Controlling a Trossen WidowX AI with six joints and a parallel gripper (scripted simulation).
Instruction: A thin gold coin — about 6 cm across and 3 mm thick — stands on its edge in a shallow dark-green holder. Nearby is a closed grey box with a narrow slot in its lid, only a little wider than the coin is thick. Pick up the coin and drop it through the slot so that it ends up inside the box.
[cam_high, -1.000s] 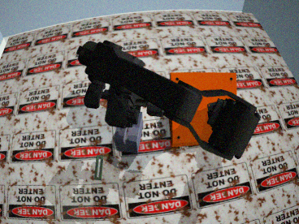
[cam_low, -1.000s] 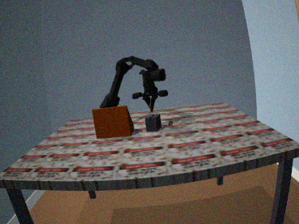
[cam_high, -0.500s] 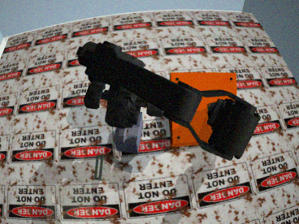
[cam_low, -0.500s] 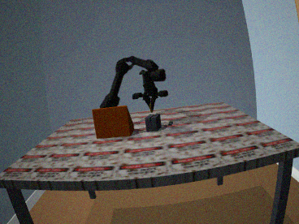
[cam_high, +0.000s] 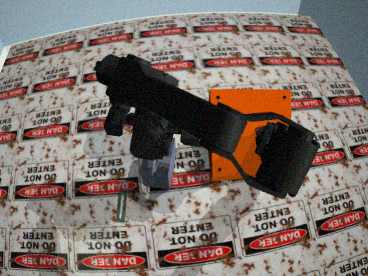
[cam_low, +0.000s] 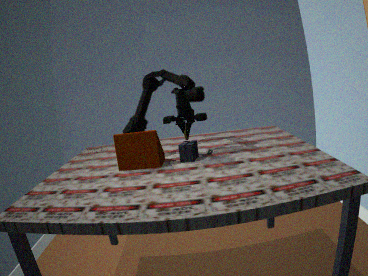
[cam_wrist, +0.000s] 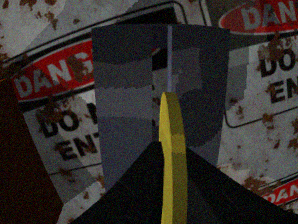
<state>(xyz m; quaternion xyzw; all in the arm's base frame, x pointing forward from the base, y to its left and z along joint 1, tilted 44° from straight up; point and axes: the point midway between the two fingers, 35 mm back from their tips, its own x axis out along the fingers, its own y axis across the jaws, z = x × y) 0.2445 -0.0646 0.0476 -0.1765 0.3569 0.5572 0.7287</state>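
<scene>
My gripper tip is now 2 cm below the gold coin.
</scene>
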